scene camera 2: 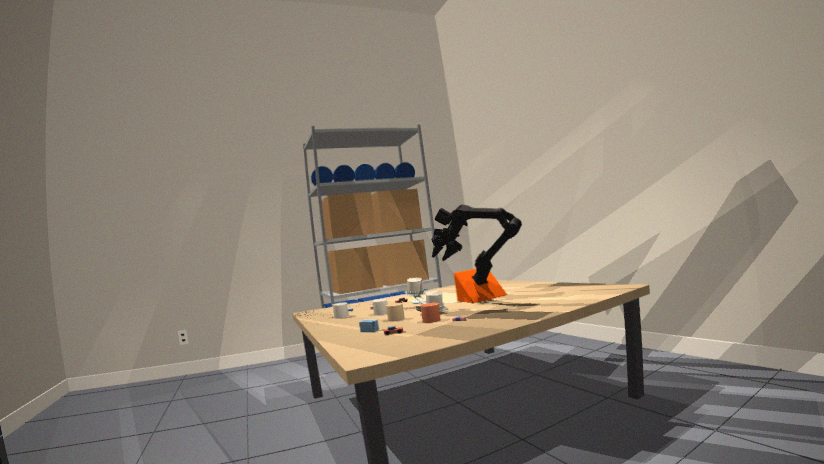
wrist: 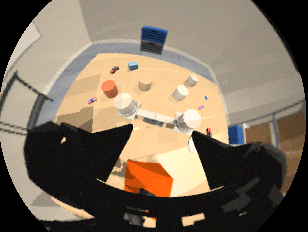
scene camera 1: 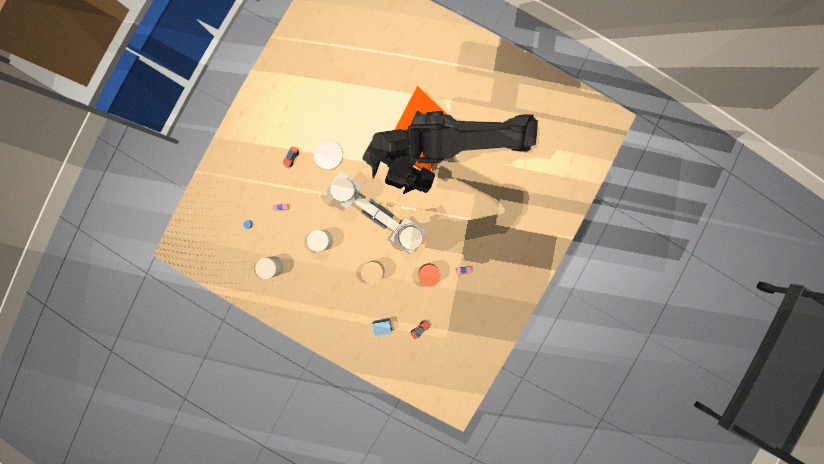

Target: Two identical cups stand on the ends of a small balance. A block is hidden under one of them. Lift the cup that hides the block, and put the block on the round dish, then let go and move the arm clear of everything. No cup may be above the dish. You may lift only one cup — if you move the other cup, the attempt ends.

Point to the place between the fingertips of my gripper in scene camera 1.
At 388, 185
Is my gripper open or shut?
Open.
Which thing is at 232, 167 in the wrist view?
My gripper.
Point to a balance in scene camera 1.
357, 199
